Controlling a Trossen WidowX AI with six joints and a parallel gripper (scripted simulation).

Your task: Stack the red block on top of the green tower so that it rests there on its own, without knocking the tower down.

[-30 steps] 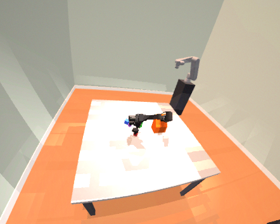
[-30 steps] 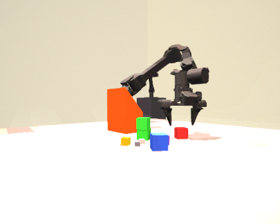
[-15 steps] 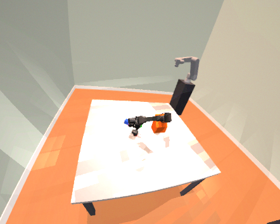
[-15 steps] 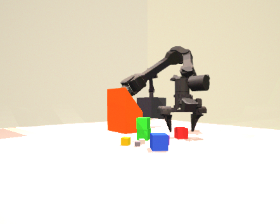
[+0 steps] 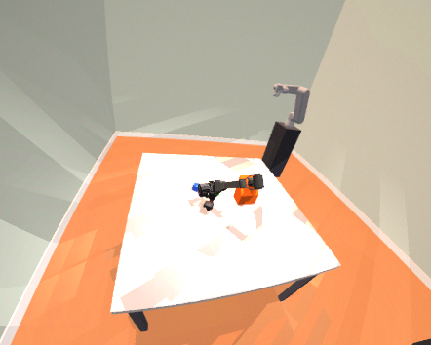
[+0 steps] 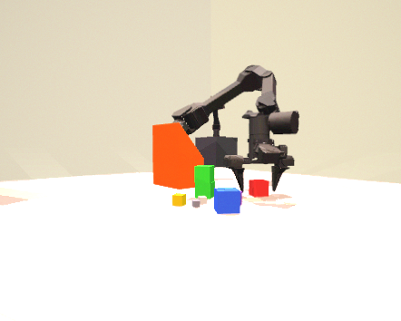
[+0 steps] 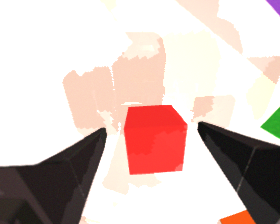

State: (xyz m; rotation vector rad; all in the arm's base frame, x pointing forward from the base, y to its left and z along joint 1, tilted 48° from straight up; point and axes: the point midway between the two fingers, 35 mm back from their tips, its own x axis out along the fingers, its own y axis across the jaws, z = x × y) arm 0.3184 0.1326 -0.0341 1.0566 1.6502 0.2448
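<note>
My gripper tip is 1 cm below the red block. Round my gripper tip: purple cube (14 cm to the right, 4 cm ahead, 1 cm above); blue cube (20 cm to the right, 6 cm ahead, 1 cm above); tiny grey cube (22 cm to the right, 1 cm behind).
</note>
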